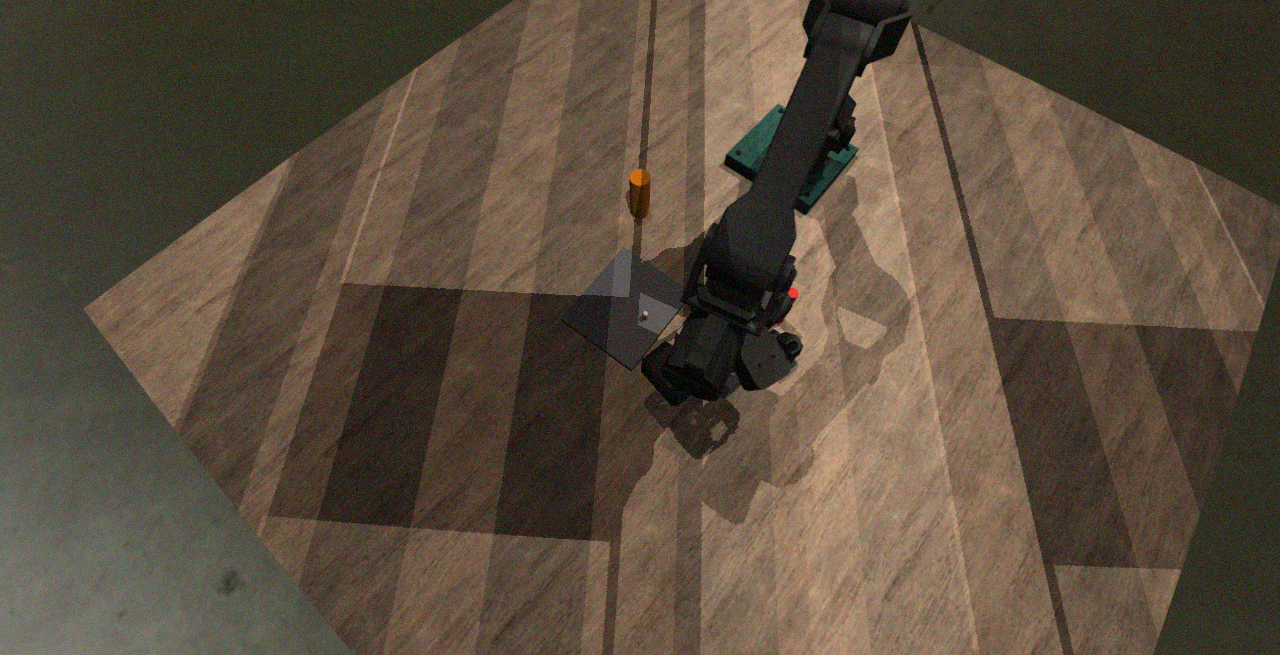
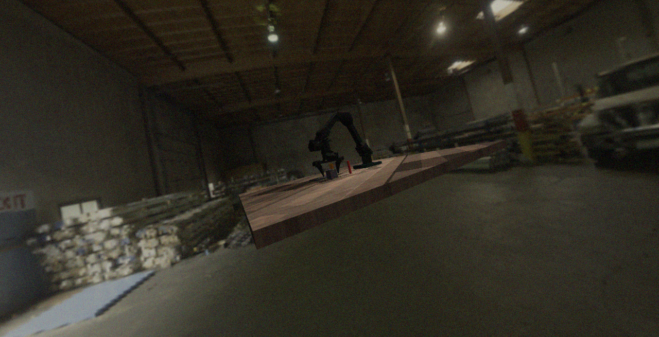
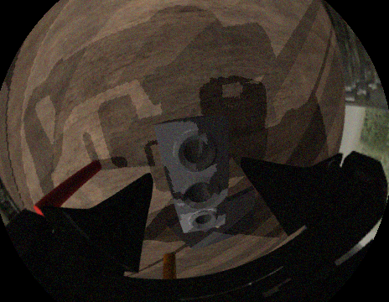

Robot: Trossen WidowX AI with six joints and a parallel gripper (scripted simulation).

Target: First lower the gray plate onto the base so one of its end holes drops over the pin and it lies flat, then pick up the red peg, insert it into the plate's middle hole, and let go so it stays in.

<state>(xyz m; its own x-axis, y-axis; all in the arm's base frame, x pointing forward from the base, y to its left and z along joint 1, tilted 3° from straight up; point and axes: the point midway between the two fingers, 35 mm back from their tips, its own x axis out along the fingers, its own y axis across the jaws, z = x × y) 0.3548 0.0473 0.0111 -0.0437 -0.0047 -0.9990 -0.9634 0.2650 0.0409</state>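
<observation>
Right now my gripper tip is 20 mm below the gray plate. Also, from my gripper tip: red peg (110 mm behind, 40 mm to the left, 20 mm above); then gray base (10 mm behind, 120 mm to the right, 10 mm below); then orange cylinder (150 mm behind, 210 mm to the right, 20 mm above).
</observation>
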